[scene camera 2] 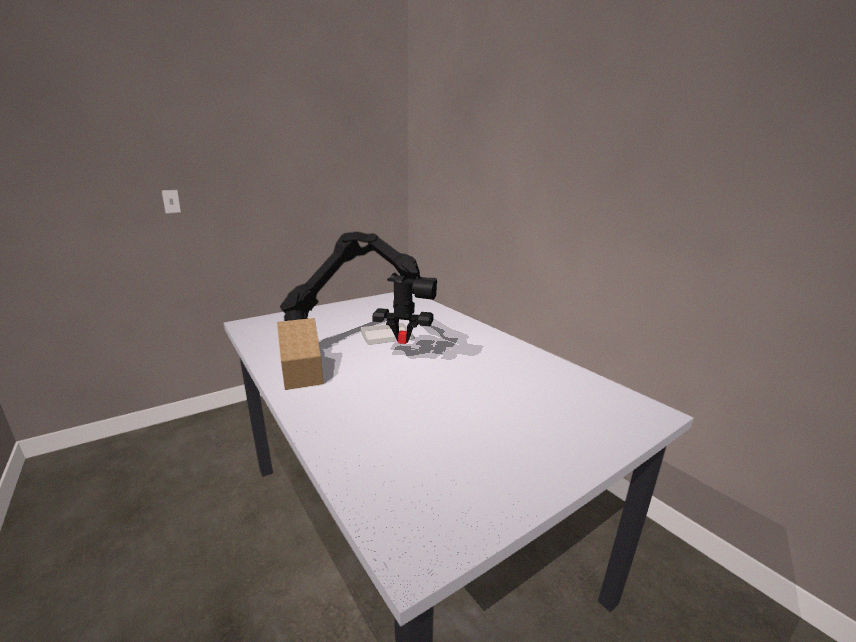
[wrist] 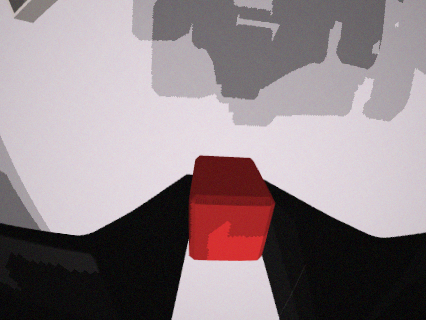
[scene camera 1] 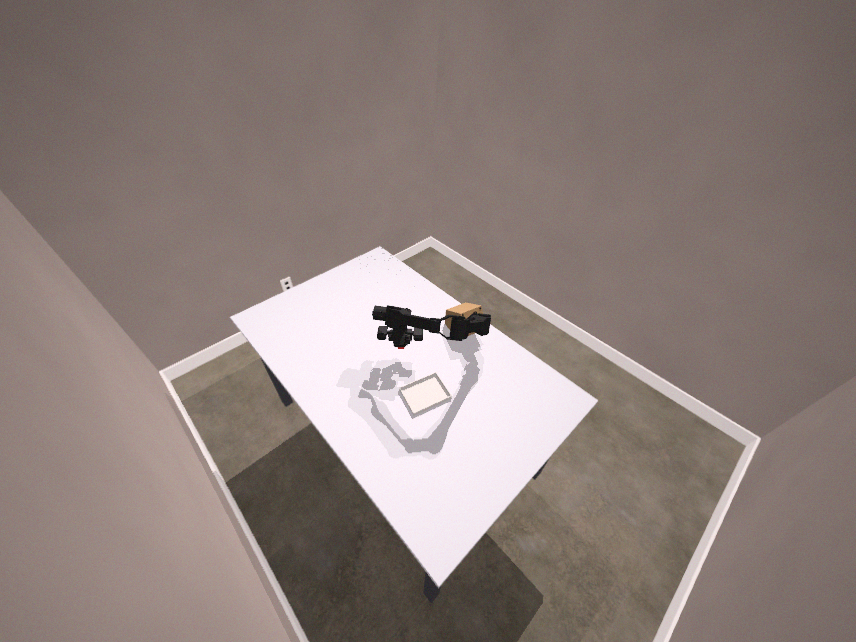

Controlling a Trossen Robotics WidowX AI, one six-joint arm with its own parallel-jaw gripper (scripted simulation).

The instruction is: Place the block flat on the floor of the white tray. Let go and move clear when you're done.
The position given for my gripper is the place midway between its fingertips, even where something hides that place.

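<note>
A red block [wrist: 230,207] is there for me to see, and so is a white tray [scene camera 1: 422,393]. I can see my gripper [scene camera 2: 403,341] too, and the wrist view gives me another sight of the gripper [wrist: 222,185].
</note>
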